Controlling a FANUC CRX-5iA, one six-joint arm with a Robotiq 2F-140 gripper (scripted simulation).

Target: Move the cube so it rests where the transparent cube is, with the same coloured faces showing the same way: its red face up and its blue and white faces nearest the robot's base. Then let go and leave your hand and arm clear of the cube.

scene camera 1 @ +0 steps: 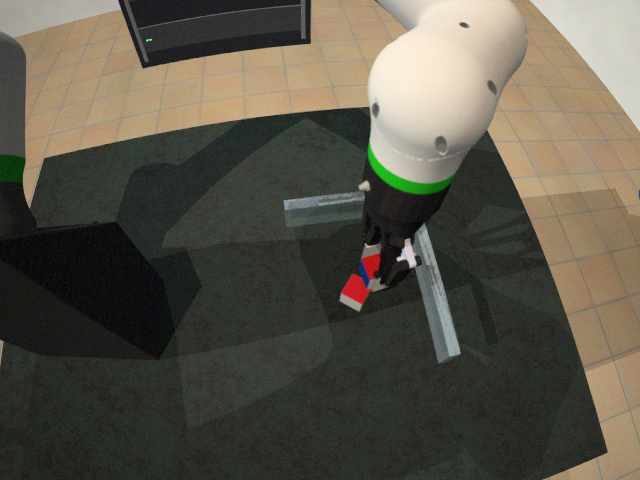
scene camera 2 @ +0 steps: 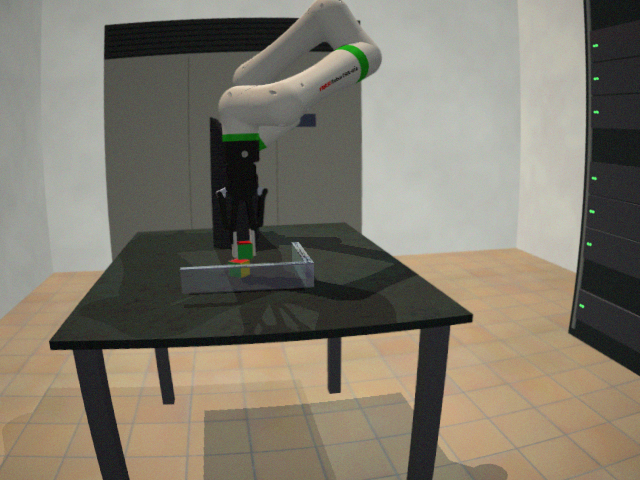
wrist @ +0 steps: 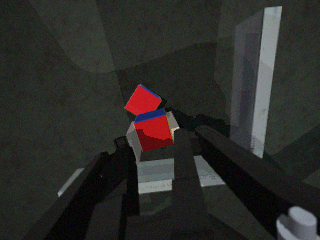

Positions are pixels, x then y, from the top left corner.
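You'd find the gripper in the wrist view (153, 125), and it's visible in scene camera 1 and scene camera 2 too. On the gripper, (scene camera 1: 396, 260) and (scene camera 2: 232, 215) are the same spot.
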